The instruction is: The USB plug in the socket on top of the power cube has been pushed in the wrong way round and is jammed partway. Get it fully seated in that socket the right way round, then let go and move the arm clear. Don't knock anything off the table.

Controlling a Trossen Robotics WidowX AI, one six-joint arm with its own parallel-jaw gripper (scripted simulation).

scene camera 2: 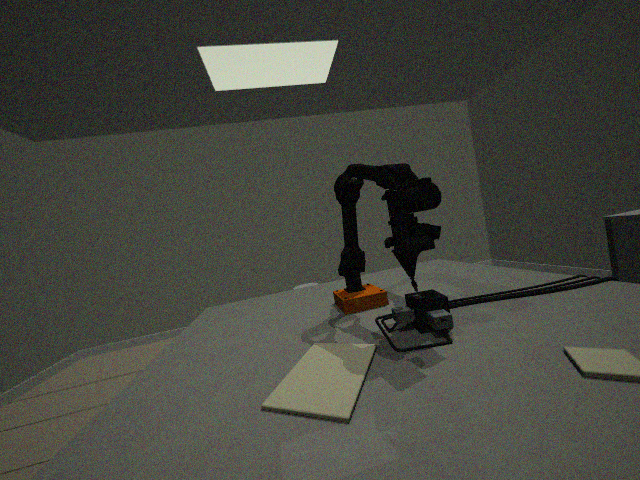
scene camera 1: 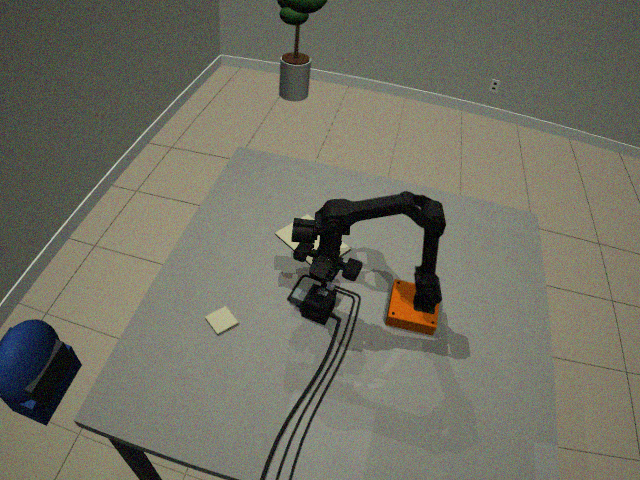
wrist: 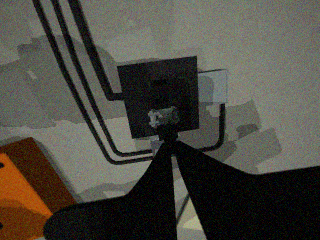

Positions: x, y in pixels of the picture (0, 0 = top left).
Labels:
gripper: scene camera 2 411, 276; scene camera 1 325, 279; wrist 171, 147

